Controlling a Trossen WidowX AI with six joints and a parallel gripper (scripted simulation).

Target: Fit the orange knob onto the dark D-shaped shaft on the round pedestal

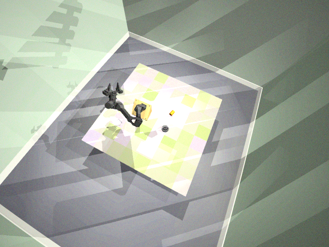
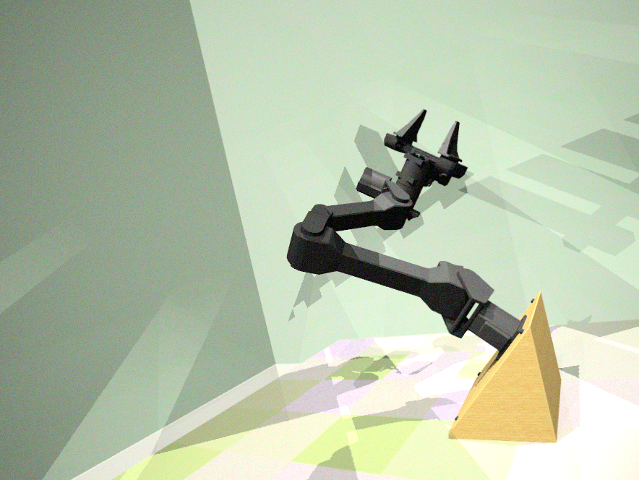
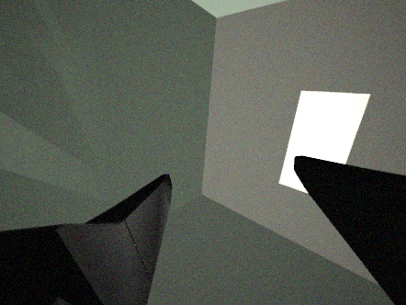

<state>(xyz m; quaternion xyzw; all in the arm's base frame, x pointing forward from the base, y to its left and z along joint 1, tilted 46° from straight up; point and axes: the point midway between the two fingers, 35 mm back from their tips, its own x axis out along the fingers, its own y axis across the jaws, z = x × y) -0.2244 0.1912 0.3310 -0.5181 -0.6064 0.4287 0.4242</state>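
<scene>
My gripper tip is 530 mm short of the orange knob, 220 mm to the right of it and 500 mm above it. Also, from my gripper tip: dark round pedestal (540 mm ahead, 490 mm below).
</scene>
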